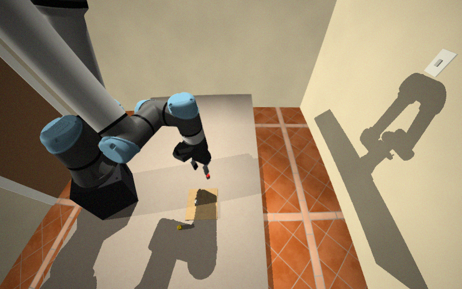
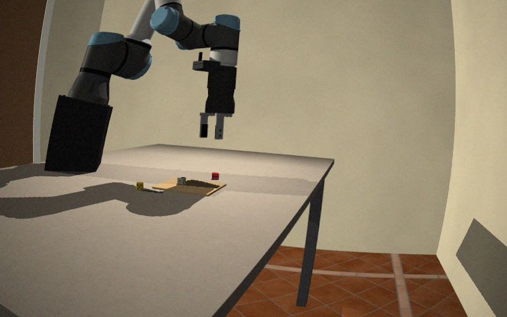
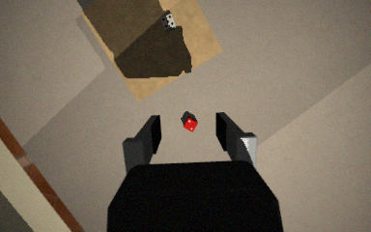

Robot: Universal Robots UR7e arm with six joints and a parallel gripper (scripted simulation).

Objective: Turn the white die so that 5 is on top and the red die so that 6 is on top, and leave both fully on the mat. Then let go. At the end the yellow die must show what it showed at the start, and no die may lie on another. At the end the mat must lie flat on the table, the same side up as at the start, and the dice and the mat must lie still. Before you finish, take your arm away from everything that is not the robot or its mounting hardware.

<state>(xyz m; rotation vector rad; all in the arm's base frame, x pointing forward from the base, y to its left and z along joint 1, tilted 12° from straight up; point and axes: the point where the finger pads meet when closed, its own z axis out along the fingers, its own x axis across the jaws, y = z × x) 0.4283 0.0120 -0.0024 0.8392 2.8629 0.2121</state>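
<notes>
The red die is 10 mm ahead of my hand, 20 mm to the left of it and 120 mm below it. The rest, counted from my hand: white die: 40 mm behind, 100 mm to the right, 110 mm below; then yellow die: 110 mm behind, 200 mm to the right, 120 mm below; then tan mat: 20 mm behind, 110 mm to the right, 120 mm below.
</notes>
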